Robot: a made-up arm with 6 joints.
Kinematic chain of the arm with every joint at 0, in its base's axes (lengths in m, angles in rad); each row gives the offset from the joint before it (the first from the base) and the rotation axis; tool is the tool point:
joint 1: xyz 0 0 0.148 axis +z
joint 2: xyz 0 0.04 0 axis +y
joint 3: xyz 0 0 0.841 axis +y
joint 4: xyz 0 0 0.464 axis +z
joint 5: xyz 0 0 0 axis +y
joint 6: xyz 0 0 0.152 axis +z
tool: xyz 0 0 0
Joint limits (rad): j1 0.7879..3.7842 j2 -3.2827..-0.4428 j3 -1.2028..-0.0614 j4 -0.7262..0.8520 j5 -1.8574..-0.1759 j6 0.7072..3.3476
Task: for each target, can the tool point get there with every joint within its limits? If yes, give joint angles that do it. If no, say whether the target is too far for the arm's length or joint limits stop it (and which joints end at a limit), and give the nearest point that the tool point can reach.
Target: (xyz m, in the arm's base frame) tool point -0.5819 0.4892 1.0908
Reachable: no: joint limits stop it (at a limit: joint 1, joint 2, joint 3, joint 4, joint 5) | nearest point -0.5619 -0.3708 1.2239 | short by 0.870 m
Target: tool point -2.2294 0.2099 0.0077
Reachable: no: too far | nearest point -1.0265 -0.8326 0.0185 | short by 1.592 m
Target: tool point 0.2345 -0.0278 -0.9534
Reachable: yes | joints 2.8060 -2.5510 -0.8617 0.6438 -1.6508 2.7295
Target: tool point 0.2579 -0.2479 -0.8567
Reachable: yes | joints 2.6799 -2.3638 -1.0378 -0.4573 -1.6247 1.0828
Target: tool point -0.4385 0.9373 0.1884
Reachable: no: joint limits stop it (at a limit: joint 2, joint 3) | nearest point -0.2699 0.5769 -0.6517 | short by 0.930 m
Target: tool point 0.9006 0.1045 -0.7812
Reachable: yes | joints 3.2355 -2.0834 -0.5072 0.4523 -1.1136 2.9582
